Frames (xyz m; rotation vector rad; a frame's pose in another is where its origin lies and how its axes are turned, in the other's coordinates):
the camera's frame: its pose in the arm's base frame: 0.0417 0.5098 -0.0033 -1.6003 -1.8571 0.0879
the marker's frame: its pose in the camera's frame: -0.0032 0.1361 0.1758 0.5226 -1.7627 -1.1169
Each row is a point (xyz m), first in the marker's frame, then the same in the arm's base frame.
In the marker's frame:
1: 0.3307 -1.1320 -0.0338
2: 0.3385 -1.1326 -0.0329
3: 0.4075 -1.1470 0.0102
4: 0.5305 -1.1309 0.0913
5: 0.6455 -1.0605 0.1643
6: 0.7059 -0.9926 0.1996
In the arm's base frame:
1: -0.2030 -0.1280 0.6819
2: -0.2094 -0.1322 0.6801
3: -0.2493 -0.1999 0.6545
4: -0.3199 -0.3007 0.5719
5: -0.3890 -0.3625 0.4498
6: -0.4278 -0.3758 0.3614

